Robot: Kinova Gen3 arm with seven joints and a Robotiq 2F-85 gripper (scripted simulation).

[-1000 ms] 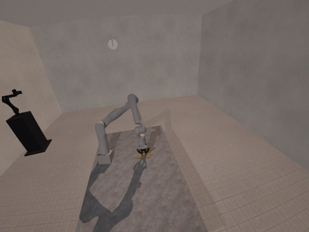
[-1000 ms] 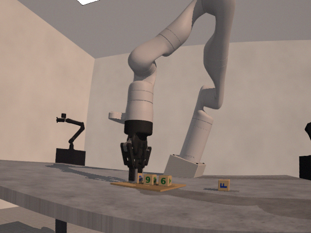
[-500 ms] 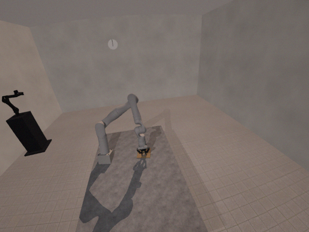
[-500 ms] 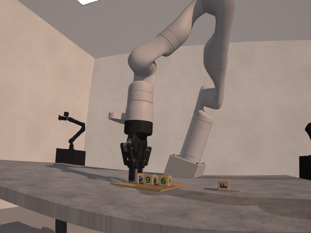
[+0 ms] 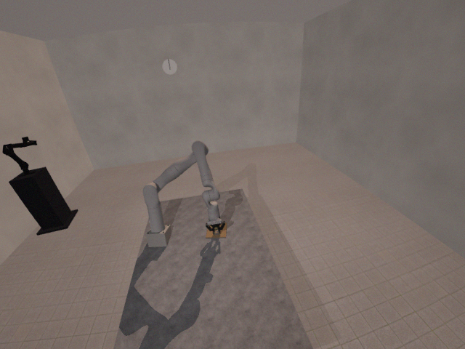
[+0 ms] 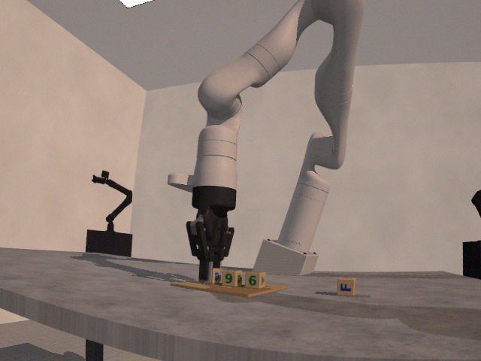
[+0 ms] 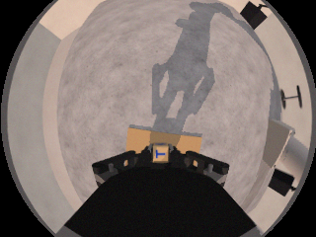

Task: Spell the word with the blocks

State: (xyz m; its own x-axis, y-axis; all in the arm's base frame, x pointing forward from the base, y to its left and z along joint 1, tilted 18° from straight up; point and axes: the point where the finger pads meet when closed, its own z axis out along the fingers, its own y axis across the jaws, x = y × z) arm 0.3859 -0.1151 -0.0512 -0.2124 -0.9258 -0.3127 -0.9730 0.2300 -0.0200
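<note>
My gripper is now 40 mm to the right of the E block, 10 mm short of it and 10 mm above it. Also, from my hand: F block (220 mm to the left, 40 mm ahead, 10 mm below); mat (40 mm to the left, 20 mm below, 10 mm ahead).
</note>
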